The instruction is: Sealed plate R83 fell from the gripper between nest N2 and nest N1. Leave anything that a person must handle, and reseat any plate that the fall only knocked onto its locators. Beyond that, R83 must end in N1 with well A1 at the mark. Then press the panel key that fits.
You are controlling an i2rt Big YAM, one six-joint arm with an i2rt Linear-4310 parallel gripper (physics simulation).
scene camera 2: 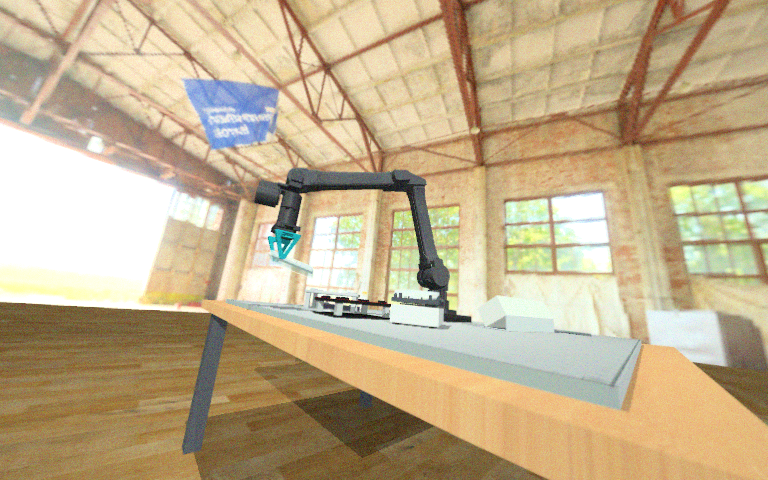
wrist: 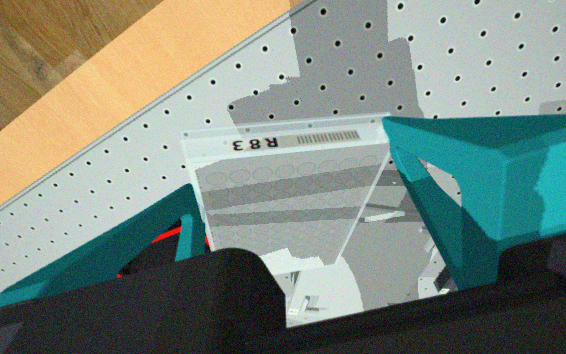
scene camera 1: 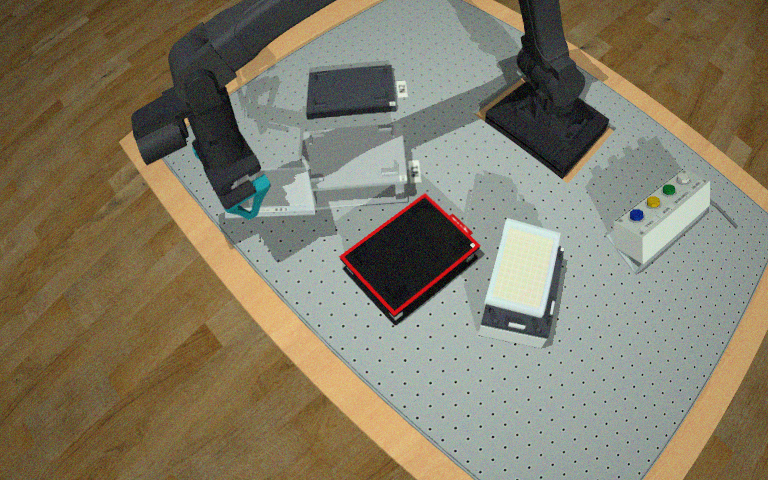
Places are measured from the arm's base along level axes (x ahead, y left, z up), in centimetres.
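Pixels of known places: gripper, between the fingertips: point(scene camera 2: 278, 260) point(wrist: 285, 164) point(scene camera 1: 239, 195); arm's base, origin of its link: point(scene camera 1: 551, 119).
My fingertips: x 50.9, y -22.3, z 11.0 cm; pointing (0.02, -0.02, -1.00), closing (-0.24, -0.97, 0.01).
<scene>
For each thing: its top centre in the pictures, then the offset to it from my fingertips.
- Nest N1, centre of its top: point(wrist: 364, 278) point(scene camera 1: 351, 151) point(scene camera 2: 334, 290) dz -6.6, dx -18.8, dy +3.3 cm
- Nest N2, centre of its top: point(scene camera 1: 350, 85) point(scene camera 2: 339, 303) dz -10.9, dx -32.7, dy -11.4 cm
- key panel, centre of its top: point(scene camera 1: 673, 199) point(scene camera 2: 516, 298) dz -4.8, dx -46.4, dy +50.2 cm
- black nest with a red frame, centre of its top: point(scene camera 1: 410, 249) point(scene camera 2: 354, 298) dz -8.6, dx -12.3, dy +20.7 cm
- plate with pale yellow wells, centre of its top: point(scene camera 1: 526, 263) point(scene camera 2: 418, 288) dz -5.0, dx -19.4, dy +35.7 cm
- white base, centre of its top: point(scene camera 1: 524, 288) point(scene camera 2: 419, 306) dz -9.2, dx -18.2, dy +37.0 cm
My gripper point(scene camera 1: 249, 204) point(scene camera 2: 282, 255) point(wrist: 285, 164) is shut on the clear sealed plate R83 point(scene camera 1: 294, 195) point(scene camera 2: 295, 266) point(wrist: 280, 195), gripping it by two opposite sides. The plate is in the air, beside and partly over the front left of nest N1 in scene camera 1. Its R83 label and barcode face the wrist camera; the A1 corner cannot be made out. Nest N1 point(scene camera 1: 356, 155) is light grey, with corner locators and no plate on it. Nest N2 point(scene camera 1: 351, 90) is dark and stands behind N1. The key panel point(scene camera 1: 676, 226) point(scene camera 2: 529, 322) has blue, yellow, green and white keys.
A black nest with a red frame point(scene camera 1: 410, 254) stands in front of N1. Right of it a plate with pale yellow wells point(scene camera 1: 523, 271) lies on a dark nest on a white base point(scene camera 1: 512, 338) point(scene camera 2: 416, 315). The arm's base point(scene camera 1: 546, 127) stands at the back right.
</scene>
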